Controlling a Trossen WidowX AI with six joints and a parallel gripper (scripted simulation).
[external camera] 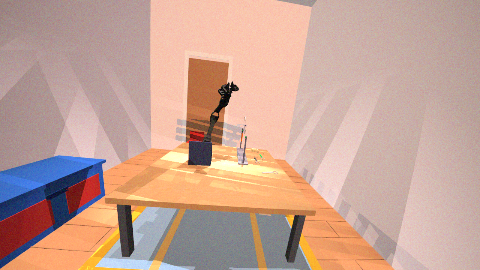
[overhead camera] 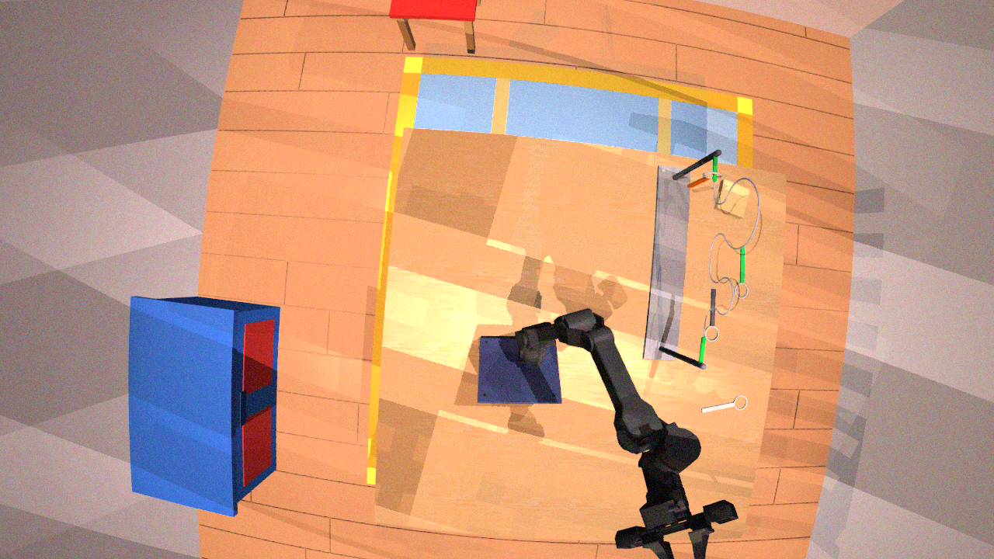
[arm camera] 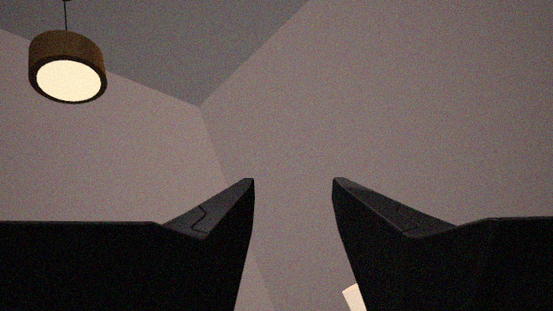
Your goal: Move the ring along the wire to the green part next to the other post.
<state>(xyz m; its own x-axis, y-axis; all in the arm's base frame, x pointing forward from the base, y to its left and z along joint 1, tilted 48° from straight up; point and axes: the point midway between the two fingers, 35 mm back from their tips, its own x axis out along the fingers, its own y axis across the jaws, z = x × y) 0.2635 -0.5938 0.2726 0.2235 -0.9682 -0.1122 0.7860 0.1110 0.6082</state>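
My gripper tip is 200 mm short of the orange-handled ring, 740 mm to the right of it and 560 mm above it. From my gripper tip the other things lie so: white-handled ring: 480 mm ahead, 80 mm to the left, 790 mm below; dark-handled ring: 380 mm ahead, 350 mm to the left, 790 mm below; green-handled ring: 470 mm ahead, 500 mm to the left, 790 mm below.
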